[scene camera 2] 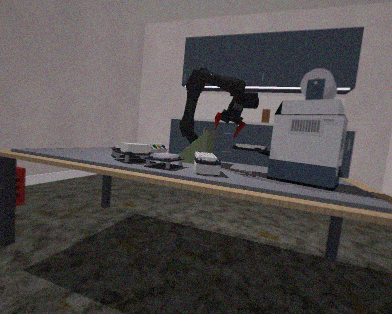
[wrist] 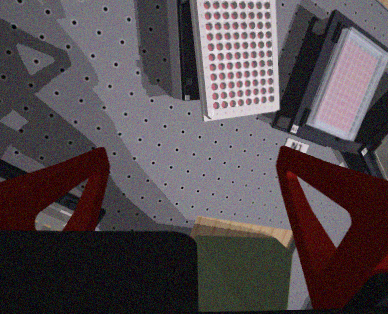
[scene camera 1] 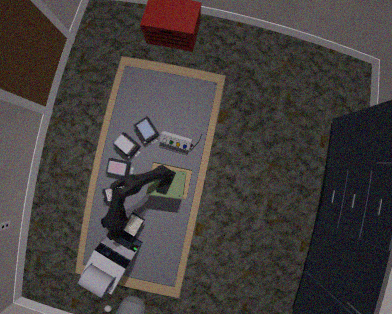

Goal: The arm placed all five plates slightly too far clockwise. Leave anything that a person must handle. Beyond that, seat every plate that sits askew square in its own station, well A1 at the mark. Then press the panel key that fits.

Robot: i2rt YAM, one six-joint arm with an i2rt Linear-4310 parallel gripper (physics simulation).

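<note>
My gripper [scene camera 2: 226,131] [wrist: 192,156] is open and empty, raised above the table. Ahead of its fingers in the wrist view, a white plate with red wells [wrist: 240,60] [scene camera 2: 206,157] sits askew, its near end jutting past its dark station [wrist: 188,60]; the arm partly hides this plate [scene camera 1: 108,195] in scene camera 1. A pink plate [wrist: 348,85] [scene camera 1: 117,168] lies in the neighbouring dark station. A pale grey plate [scene camera 1: 125,144] and a blue plate [scene camera 1: 146,129] lie farther along the arc. A cream plate [scene camera 1: 134,225] is at the white instrument. The key panel [scene camera 1: 175,142] has green, yellow and blue keys.
The white instrument [scene camera 1: 107,265] [scene camera 2: 307,145] stands at one end of the table. A green wedge-like block [scene camera 1: 175,191] [scene camera 2: 200,146] [wrist: 242,272] stands by the arm's base. A small label [wrist: 297,145] lies near the pink plate. A red cabinet [scene camera 1: 170,17] stands beyond the table's far end.
</note>
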